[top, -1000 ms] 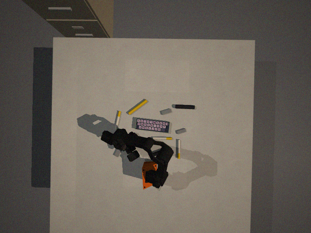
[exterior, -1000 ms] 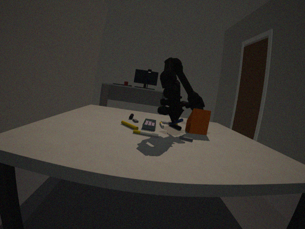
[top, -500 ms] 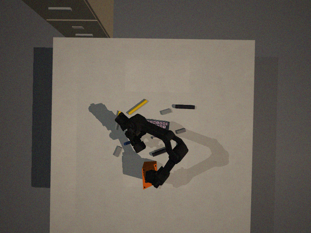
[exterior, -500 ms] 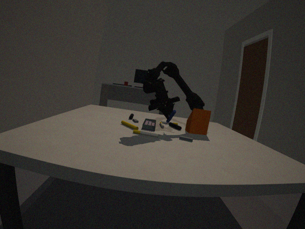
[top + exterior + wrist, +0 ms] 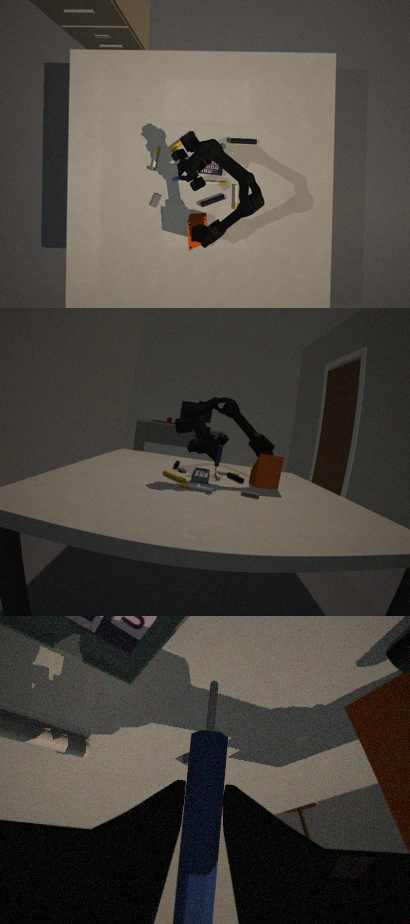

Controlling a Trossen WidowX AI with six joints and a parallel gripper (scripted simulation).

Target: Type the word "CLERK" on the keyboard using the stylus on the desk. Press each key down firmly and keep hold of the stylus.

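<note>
The grey stylus tip lies 4 cm below my gripper tip and 2 cm to the right of it. The rest, counted from my gripper tip: blue stylus 1 cm to the right, 1 cm below; then olive-yellow bar 17 cm ahead, 9 cm below, 2 cm to the left.
</note>
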